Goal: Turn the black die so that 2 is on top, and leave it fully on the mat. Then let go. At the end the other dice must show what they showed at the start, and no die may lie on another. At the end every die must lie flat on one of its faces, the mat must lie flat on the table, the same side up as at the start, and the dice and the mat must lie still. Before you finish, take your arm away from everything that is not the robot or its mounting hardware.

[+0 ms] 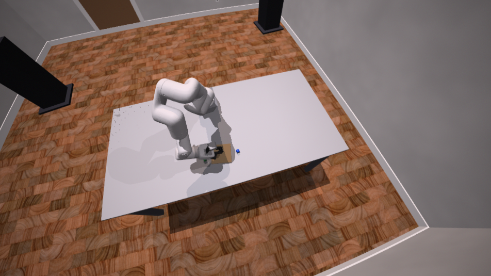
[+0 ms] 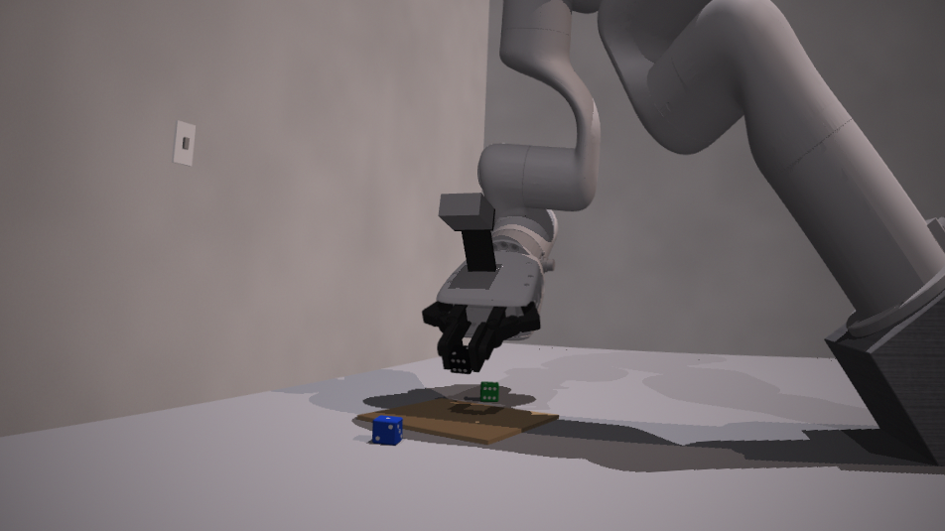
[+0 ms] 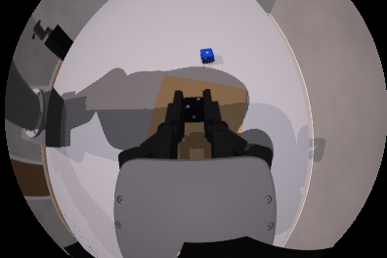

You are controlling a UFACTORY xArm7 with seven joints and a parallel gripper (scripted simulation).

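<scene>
My hand is 70 mm above the tan mat. The rest, counted from my hand: black die: 10 mm to the left, 10 mm below; green die: 120 mm to the right, 60 mm below; blue die: 120 mm to the left, 60 mm below, 30 mm ahead.
</scene>
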